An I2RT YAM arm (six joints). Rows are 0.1 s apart.
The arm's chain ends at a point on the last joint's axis. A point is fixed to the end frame.
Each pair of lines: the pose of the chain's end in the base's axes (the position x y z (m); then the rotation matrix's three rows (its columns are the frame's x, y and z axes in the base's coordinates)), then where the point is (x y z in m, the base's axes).
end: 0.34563 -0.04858 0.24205; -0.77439 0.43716 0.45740; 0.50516 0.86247 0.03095; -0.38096 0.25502 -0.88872
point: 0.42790 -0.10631 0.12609
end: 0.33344 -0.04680 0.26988; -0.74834 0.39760 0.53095; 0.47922 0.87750 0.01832; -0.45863 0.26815 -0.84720
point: 0.42638 -0.10568 0.16290
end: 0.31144 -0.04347 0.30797; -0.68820 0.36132 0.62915; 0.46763 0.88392 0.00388; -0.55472 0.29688 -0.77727
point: 0.41666 -0.10407 0.21414
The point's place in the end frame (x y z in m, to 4 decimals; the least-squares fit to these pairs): -0.0487 -0.0434 0.1389
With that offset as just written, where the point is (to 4 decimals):
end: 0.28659 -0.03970 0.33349; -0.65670 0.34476 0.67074; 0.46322 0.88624 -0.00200; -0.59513 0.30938 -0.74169
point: 0.3968 -0.1010 0.2460
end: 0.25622 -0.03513 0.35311; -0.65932 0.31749 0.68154; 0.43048 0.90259 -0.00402; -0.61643 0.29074 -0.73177
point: 0.3692 -0.0958 0.2689
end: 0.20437 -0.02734 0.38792; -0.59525 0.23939 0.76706; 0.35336 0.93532 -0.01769; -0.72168 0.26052 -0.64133
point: 0.3295 -0.0876 0.3227
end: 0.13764 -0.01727 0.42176; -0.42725 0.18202 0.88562; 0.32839 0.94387 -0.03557; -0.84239 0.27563 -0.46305
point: 0.2736 -0.0792 0.3865
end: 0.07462 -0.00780 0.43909; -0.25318 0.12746 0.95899; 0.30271 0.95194 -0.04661; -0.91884 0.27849 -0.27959
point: 0.2146 -0.0703 0.4329
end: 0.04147 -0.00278 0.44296; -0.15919 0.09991 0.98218; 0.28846 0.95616 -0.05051; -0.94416 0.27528 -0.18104
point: 0.1813 -0.0653 0.4518
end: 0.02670 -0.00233 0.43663; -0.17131 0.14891 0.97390; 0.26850 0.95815 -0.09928; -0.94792 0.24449 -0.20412
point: 0.1639 -0.0708 0.4438
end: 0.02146 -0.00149 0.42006; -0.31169 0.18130 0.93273; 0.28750 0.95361 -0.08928; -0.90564 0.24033 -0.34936
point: 0.1583 -0.0693 0.4052
